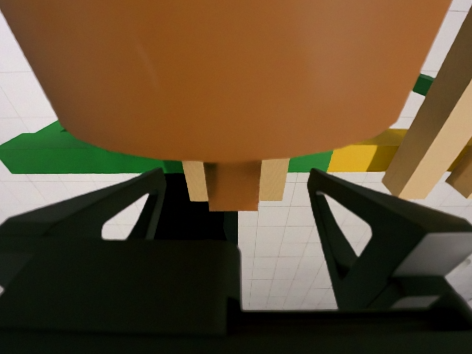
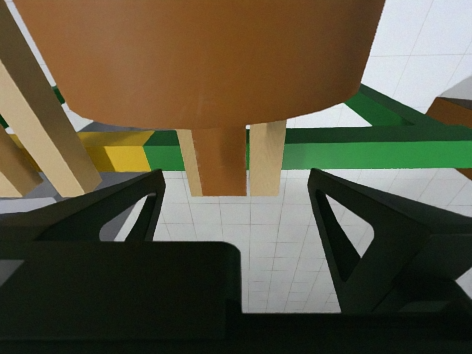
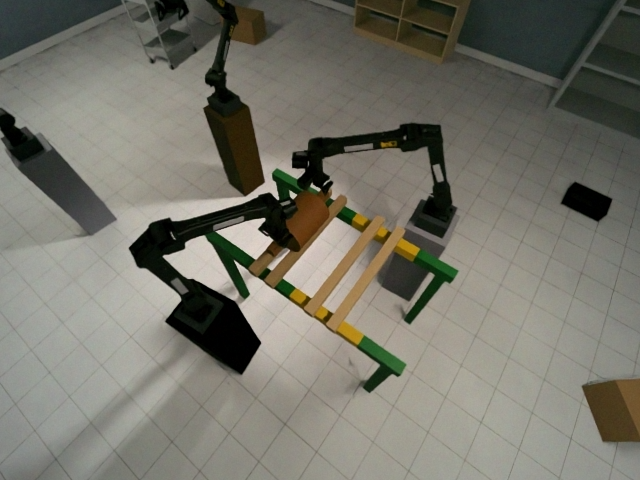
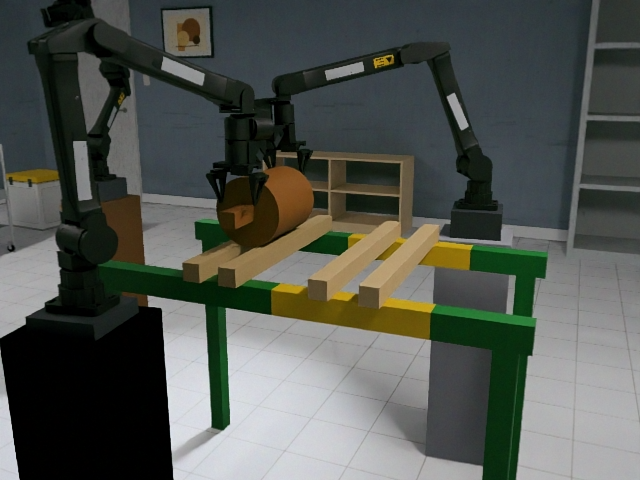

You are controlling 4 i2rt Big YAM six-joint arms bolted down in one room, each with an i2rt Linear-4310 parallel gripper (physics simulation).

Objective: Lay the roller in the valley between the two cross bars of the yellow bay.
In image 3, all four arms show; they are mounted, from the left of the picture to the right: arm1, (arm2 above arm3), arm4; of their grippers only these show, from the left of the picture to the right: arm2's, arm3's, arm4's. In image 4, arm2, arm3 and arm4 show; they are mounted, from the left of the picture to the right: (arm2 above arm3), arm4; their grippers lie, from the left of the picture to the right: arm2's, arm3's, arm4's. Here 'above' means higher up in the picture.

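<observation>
The roller, an orange-brown drum (image 1: 240, 75) (image 2: 210, 60) (image 3: 308, 217) (image 4: 289, 201) with square end stubs, rests on two wooden bars of the green section at the left. The yellow bay (image 3: 351, 334) (image 4: 351, 317) has two cross bars with a gap between them. Arm3's gripper (image 1: 236, 172) (image 4: 237, 202) is open, its fingers on either side of the near stub. Arm4's gripper (image 2: 236, 172) (image 4: 285, 167) is open, its fingers on either side of the far stub. Arm2's gripper (image 3: 171, 15) is far back, small, and looks open. Arm1's gripper does not show.
The green rails (image 3: 382, 353) (image 4: 480, 325) stand on legs. Arm3's black pedestal (image 4: 85, 403) and arm4's grey pedestal (image 4: 457, 361) stand beside the frame. Arm2's brown pedestal (image 3: 237, 149) is behind. A wooden shelf (image 4: 406, 191) stands at the back wall.
</observation>
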